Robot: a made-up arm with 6 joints. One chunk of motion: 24 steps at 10 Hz.
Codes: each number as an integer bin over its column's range. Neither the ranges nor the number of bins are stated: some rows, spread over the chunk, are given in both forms.
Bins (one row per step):
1: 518 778 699 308 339 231
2: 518 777 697 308 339 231
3: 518 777 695 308 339 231
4: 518 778 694 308 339 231
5: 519 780 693 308 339 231
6: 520 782 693 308 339 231
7: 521 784 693 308 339 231
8: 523 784 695 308 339 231
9: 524 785 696 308 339 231
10: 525 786 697 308 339 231
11: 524 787 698 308 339 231
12: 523 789 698 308 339 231
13: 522 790 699 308 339 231
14: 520 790 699 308 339 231
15: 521 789 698 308 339 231
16: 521 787 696 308 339 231
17: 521 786 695 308 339 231
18: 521 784 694 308 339 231
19: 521 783 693 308 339 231
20: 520 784 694 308 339 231
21: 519 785 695 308 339 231
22: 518 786 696 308 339 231
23: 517 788 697 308 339 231
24: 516 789 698 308 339 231
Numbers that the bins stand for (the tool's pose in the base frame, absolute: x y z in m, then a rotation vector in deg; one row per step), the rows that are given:
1: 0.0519 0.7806 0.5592 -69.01 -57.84 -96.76
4: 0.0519 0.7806 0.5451 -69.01 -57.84 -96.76
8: 0.0659 0.7974 0.5479 -69.01 -57.84 -96.76
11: 0.0687 0.8058 0.5564 -69.01 -57.84 -96.76
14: 0.0575 0.8142 0.5592 -69.01 -57.84 -96.76
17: 0.0603 0.8030 0.5479 -69.01 -57.84 -96.76
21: 0.0547 0.8002 0.5479 -69.01 -57.84 -96.76
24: 0.0462 0.8114 0.5564 -69.01 -57.84 -96.76
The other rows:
2: 0.0519 0.7778 0.5536 -69.01 -57.84 -96.76
3: 0.0519 0.7778 0.5479 -69.01 -57.84 -96.76
5: 0.0547 0.7862 0.5423 -69.01 -57.84 -96.76
6: 0.0575 0.7918 0.5423 -69.01 -57.84 -96.76
7: 0.0603 0.7974 0.5423 -69.01 -57.84 -96.76
9: 0.0687 0.8002 0.5508 -69.01 -57.84 -96.76
10: 0.0715 0.8030 0.5536 -69.01 -57.84 -96.76
12: 0.0659 0.8114 0.5564 -69.01 -57.84 -96.76
13: 0.0631 0.8142 0.5592 -69.01 -57.84 -96.76
15: 0.0603 0.8114 0.5564 -69.01 -57.84 -96.76
16: 0.0603 0.8058 0.5508 -69.01 -57.84 -96.76
18: 0.0603 0.7974 0.5451 -69.01 -57.84 -96.76
19: 0.0603 0.7946 0.5423 -69.01 -57.84 -96.76
20: 0.0575 0.7974 0.5451 -69.01 -57.84 -96.76
22: 0.0519 0.8030 0.5508 -69.01 -57.84 -96.76
23: 0.0490 0.8086 0.5536 -69.01 -57.84 -96.76

